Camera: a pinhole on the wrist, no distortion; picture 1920 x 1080 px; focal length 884.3 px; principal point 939.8 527.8 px. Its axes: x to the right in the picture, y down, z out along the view. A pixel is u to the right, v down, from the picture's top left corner.
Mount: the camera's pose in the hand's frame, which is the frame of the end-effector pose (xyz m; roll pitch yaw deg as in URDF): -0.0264 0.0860 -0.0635 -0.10 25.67 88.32
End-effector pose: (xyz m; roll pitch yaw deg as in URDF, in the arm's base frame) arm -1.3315 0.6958 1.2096 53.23 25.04 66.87
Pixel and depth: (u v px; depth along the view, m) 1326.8 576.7 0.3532
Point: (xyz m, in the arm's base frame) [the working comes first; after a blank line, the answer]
In the camera's frame: 0.1546 0.0195 0.3532

-1.3460 0.8560 1.6024
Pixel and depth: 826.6 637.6 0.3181
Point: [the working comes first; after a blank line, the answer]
In the camera's frame: -0.0407 0.0395 0.3181

-1.2313 0.7262 1.5036
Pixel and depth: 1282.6 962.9 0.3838
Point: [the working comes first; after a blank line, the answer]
In the camera's frame: 0.1488 0.1888 0.3838

-1.3866 0.7197 1.6995
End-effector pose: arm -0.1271 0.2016 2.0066 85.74 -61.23 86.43
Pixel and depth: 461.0 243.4 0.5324
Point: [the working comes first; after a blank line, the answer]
In the camera's frame: -0.2883 -0.1712 0.5324

0.4073 0.1564 2.1762
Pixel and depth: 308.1 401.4 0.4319
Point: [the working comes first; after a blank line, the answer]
In the camera's frame: -0.3085 -0.0617 0.4319

0.3302 0.1643 2.0478
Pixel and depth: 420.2 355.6 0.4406
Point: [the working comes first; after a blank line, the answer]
In the camera's frame: -0.2589 -0.0858 0.4406

0.3113 0.1368 2.0925
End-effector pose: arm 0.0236 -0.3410 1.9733 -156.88 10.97 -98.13
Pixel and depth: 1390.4 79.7 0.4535
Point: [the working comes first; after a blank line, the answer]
In the camera's frame: 0.2311 -0.2298 0.4535

-0.3402 -0.4217 1.5243
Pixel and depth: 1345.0 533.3 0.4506
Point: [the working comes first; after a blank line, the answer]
In the camera's frame: 0.2065 0.0028 0.4506

-0.2896 -0.1976 1.5682
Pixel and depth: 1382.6 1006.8 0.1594
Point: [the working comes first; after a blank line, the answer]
In the camera's frame: 0.0798 0.0863 0.1594

-0.1489 -0.1831 1.8645
